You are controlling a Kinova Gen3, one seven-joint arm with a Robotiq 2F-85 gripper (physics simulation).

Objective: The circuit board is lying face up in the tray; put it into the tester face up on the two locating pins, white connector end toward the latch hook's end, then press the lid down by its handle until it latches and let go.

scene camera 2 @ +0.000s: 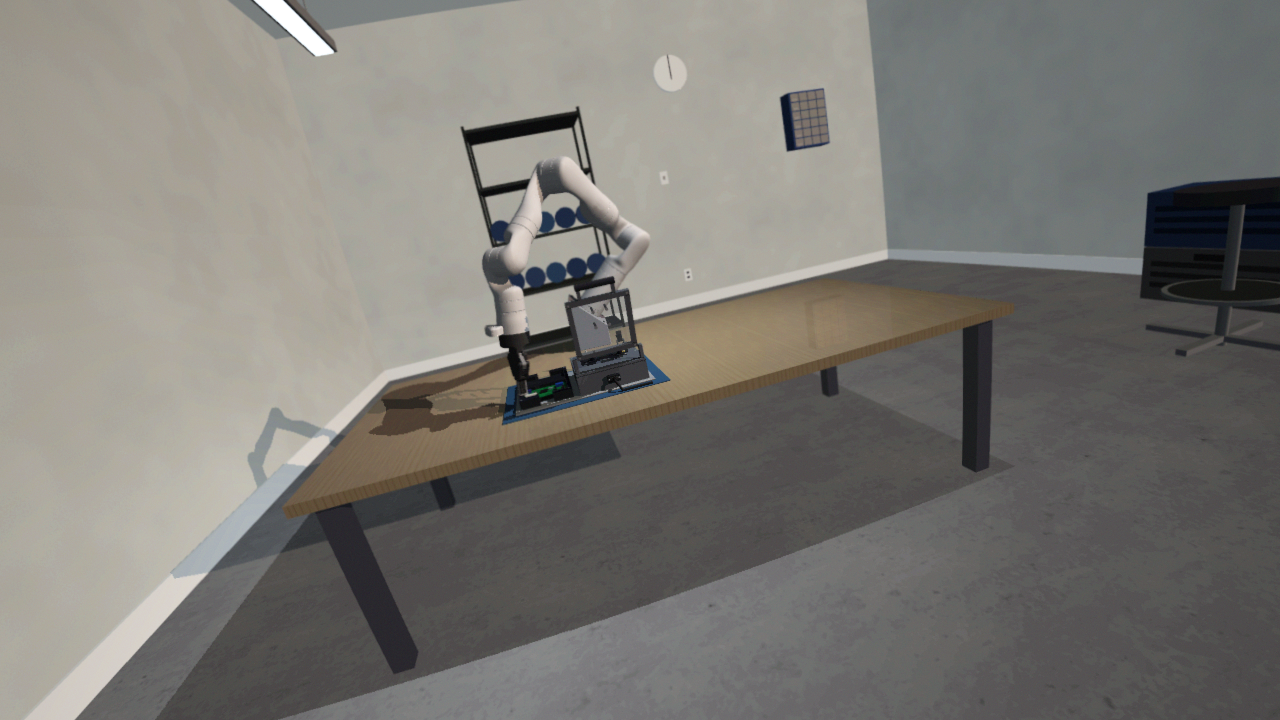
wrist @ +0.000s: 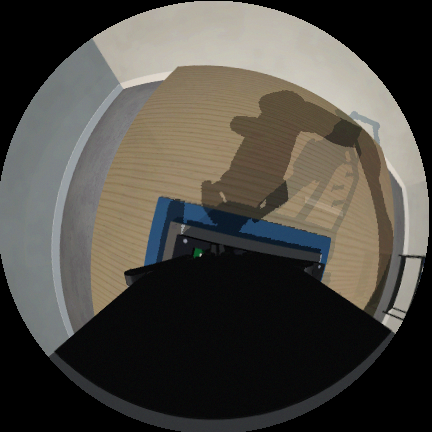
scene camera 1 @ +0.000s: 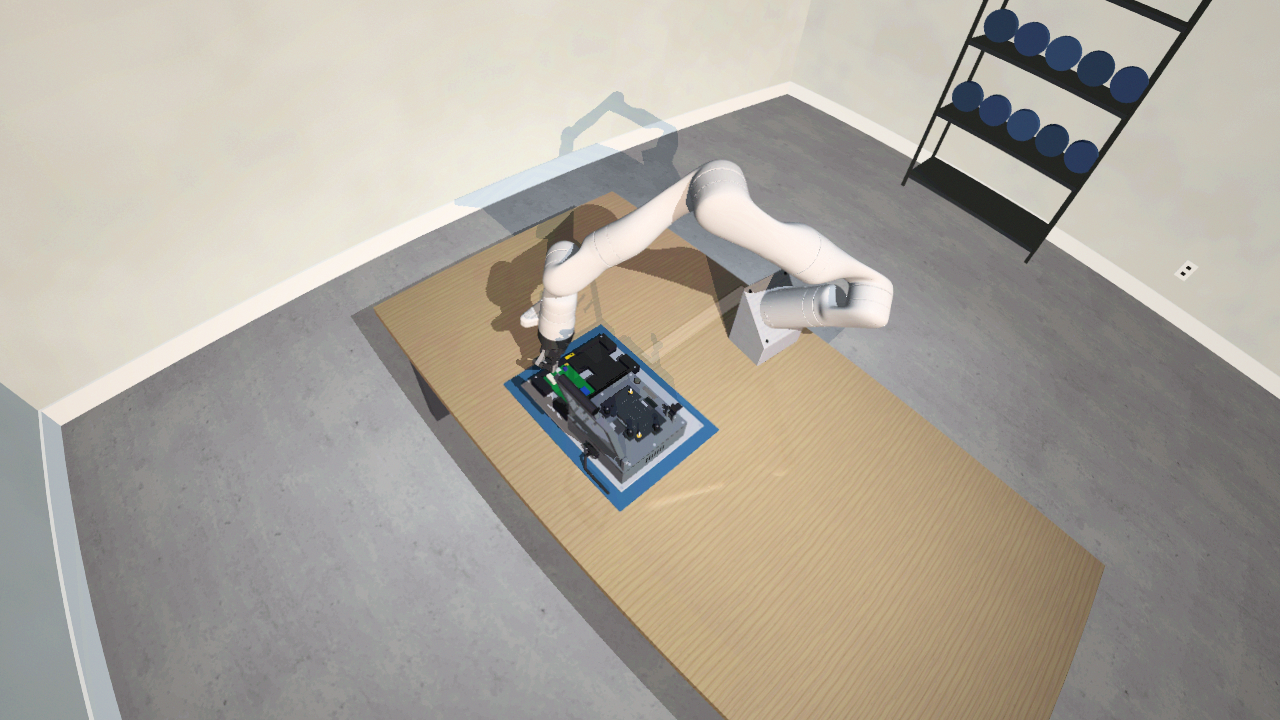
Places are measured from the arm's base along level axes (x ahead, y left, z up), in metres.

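Pixels of known places: gripper, fingertip midpoint: (scene camera 2: 523, 394) (wrist: 217, 252) (scene camera 1: 551, 369); arm's base, link origin: (scene camera 1: 773, 309).
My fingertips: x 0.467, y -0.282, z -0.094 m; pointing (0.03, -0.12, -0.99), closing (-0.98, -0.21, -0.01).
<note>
For each thing: its top centre in the pictures, then the offset to it from my fingertips. "spot": a spot on its surface instead. Level surfaces: height alone.
- black tray, surface spot: (scene camera 1: 539, 387) spot: dz -0.001, dx +0.053, dy +0.020 m
- blue mat, surface height: dz -0.026 m
- board, top centre: (wrist: 212, 295) (scene camera 1: 569, 383) (scene camera 2: 544, 388) dz +0.000, dx -0.004, dy +0.057 m
- long wooden table, surface height: dz -0.027 m
The green circuit board (scene camera 1: 566, 380) (scene camera 2: 542, 390) lies in the black tray (scene camera 1: 539, 387) at the left end of the blue mat (scene camera 1: 699, 437) (scene camera 2: 659, 376) (wrist: 169, 217). In the wrist view only a small green patch of the board (wrist: 198, 252) shows. The grey tester (scene camera 1: 642, 436) (scene camera 2: 610, 369) stands beside the tray, and its lid (scene camera 2: 597, 326) stands open and upright. My gripper (scene camera 1: 543, 360) (scene camera 2: 519, 370) (wrist: 217, 252) is down at the tray's far edge, just by the board. Its fingers are shut together with nothing between them.
The mat sits on a long wooden table (scene camera 1: 850, 555) (scene camera 2: 805, 322). The arm's grey base (scene camera 1: 760, 336) stands on the table behind the tester. A black shelf rack (scene camera 1: 975, 202) (scene camera 2: 523, 127) with blue discs stands by the wall.
</note>
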